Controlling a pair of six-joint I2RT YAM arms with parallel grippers.
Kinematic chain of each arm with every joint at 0, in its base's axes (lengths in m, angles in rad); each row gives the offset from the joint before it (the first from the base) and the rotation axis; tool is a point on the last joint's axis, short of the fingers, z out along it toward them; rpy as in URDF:
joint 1: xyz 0 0 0.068 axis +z
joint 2: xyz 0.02 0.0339 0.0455 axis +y
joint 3: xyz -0.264 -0.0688 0 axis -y
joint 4: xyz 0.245 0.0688 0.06 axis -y
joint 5: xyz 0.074 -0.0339 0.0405 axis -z
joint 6: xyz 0.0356 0 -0.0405 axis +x
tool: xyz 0 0 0 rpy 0 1.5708 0
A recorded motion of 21 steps. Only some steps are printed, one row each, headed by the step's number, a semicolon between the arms.
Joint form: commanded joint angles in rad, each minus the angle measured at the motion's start. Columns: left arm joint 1, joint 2, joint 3, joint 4, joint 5, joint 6; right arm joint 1, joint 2, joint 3, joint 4, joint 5, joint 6.
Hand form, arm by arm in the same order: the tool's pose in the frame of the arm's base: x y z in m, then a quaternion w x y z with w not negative. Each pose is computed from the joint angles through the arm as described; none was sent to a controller.
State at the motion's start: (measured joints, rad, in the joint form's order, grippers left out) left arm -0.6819 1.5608 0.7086 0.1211 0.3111 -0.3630; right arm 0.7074 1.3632 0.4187 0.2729 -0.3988 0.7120
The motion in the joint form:
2: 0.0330 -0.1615 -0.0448 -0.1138 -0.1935 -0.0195; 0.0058 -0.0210 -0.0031 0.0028 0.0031 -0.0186
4: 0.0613 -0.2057 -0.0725 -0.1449 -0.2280 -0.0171; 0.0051 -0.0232 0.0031 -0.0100 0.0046 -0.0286
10: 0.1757 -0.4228 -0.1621 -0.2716 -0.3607 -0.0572; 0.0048 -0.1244 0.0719 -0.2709 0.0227 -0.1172
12: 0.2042 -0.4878 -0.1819 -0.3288 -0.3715 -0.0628; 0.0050 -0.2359 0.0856 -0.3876 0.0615 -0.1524
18: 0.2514 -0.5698 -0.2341 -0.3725 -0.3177 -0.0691; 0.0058 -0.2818 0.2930 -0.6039 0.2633 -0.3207
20: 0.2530 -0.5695 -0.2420 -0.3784 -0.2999 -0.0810; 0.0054 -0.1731 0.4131 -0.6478 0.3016 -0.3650
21: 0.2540 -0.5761 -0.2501 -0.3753 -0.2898 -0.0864; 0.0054 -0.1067 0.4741 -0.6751 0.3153 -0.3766
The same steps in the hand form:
2: 0.2194 -0.1716 0.1810 0.32870 0.14480 0.89972 -0.24797; 0.1727 0.1676 0.1460 0.21805 -0.09595 0.87769 0.41583
4: 0.2163 -0.1583 0.1811 0.33441 0.12632 0.90612 -0.22618; 0.1733 0.1678 0.1472 0.21914 -0.09933 0.87833 0.41309
10: 0.1993 -0.1085 0.1923 0.37024 0.02936 0.91466 -0.15954; 0.1678 0.1622 0.1677 0.20841 -0.12759 0.89411 0.37532
12: 0.1913 -0.0966 0.1945 0.36923 0.01181 0.91734 -0.14836; 0.1590 0.1529 0.1854 0.22970 -0.13653 0.89370 0.36041
18: 0.1790 -0.0819 0.1894 0.35623 -0.00203 0.92049 -0.16059; 0.1705 0.1538 0.2435 0.32577 -0.17316 0.88850 0.27285
20: 0.1774 -0.0816 0.1864 0.34604 -0.00482 0.92320 -0.16712; 0.1897 0.1685 0.2556 0.32804 -0.18539 0.89369 0.24360
21: 0.1761 -0.0811 0.1852 0.34435 -0.00582 0.92286 -0.17240; 0.2005 0.1773 0.2576 0.31958 -0.18850 0.89992 0.22908

